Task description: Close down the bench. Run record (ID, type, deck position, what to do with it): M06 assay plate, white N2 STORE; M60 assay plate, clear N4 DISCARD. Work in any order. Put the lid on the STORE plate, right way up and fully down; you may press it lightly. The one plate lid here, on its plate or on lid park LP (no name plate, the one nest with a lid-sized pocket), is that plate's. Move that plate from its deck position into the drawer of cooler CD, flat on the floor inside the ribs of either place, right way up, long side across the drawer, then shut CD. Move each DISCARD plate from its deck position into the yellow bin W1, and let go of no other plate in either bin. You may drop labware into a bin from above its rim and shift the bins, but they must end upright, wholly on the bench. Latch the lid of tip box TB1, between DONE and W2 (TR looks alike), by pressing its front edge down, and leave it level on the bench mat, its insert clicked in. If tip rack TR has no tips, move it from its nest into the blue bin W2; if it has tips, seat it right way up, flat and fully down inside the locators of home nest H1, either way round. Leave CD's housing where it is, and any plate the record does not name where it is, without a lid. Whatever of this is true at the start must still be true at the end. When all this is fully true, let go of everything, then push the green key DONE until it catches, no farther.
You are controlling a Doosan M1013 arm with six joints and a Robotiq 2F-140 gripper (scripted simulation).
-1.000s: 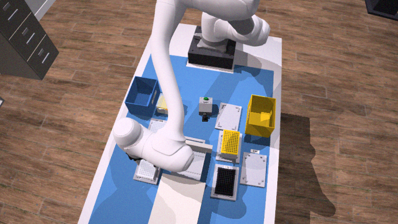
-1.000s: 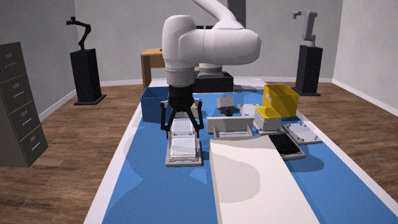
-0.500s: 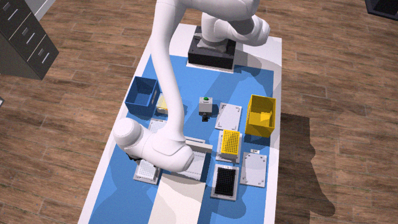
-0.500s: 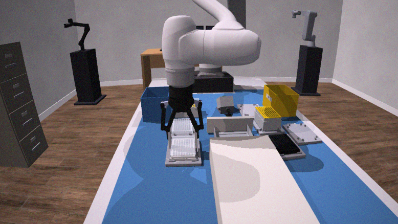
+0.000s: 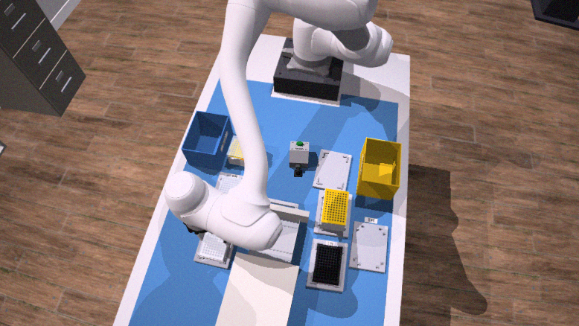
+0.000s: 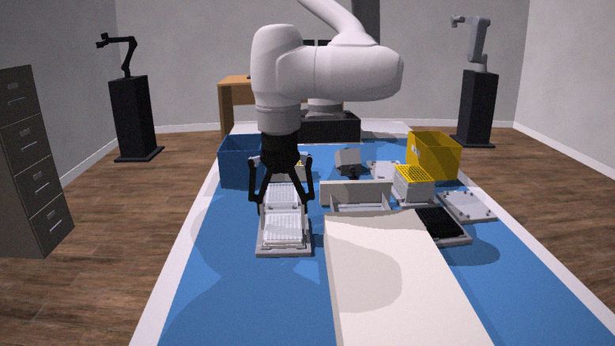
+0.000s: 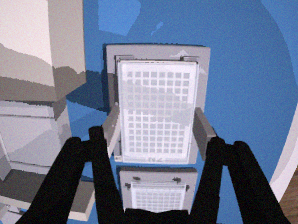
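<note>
Right now the clear plate lid is 20 mm below my hand. From my hand the other things lie so: white plate M06: 30 mm below; nest N2: 50 mm below; clear assay plate: 180 mm behind, 40 mm below, 20 mm to the right.
</note>
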